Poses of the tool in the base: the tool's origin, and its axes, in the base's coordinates. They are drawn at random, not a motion.
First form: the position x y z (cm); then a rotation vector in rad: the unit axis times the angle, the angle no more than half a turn.
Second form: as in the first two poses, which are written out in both.
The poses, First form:
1: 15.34 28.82 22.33 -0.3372 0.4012 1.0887
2: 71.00 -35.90 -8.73 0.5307 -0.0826 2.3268
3: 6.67 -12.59 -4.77 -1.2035 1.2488 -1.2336
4: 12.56 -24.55 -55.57 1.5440 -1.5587 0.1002
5: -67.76 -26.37 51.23 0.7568 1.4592 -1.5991
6: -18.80 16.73 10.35 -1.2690 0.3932 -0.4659
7: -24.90 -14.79 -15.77 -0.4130 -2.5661 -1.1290
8: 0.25 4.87 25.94 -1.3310 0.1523 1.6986
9: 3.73 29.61 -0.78 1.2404 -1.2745 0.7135
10: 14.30 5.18 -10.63 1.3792 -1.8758 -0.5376
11: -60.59 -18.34 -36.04 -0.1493 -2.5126 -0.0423
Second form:
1: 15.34 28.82 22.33 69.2 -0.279 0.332 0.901
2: 71.00 -35.90 -8.73 136.8 0.222 -0.035 0.974
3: 6.67 -12.59 -4.77 121.9 -0.565 0.587 -0.580
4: 12.56 -24.55 -55.57 125.8 0.703 -0.710 0.046
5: -67.76 -26.37 51.23 131.4 0.330 0.636 -0.697
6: -18.80 16.73 10.35 80.7 -0.901 0.279 -0.331
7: -24.90 -14.79 -15.77 162.4 -0.146 -0.906 -0.398
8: 0.25 4.87 25.94 123.9 -0.615 0.070 0.785
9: 3.73 29.61 -0.78 109.8 0.647 -0.665 0.372
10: 14.30 5.18 -10.63 136.9 0.577 -0.785 -0.225
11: -60.59 -18.34 -36.04 144.2 -0.059 -0.998 -0.017
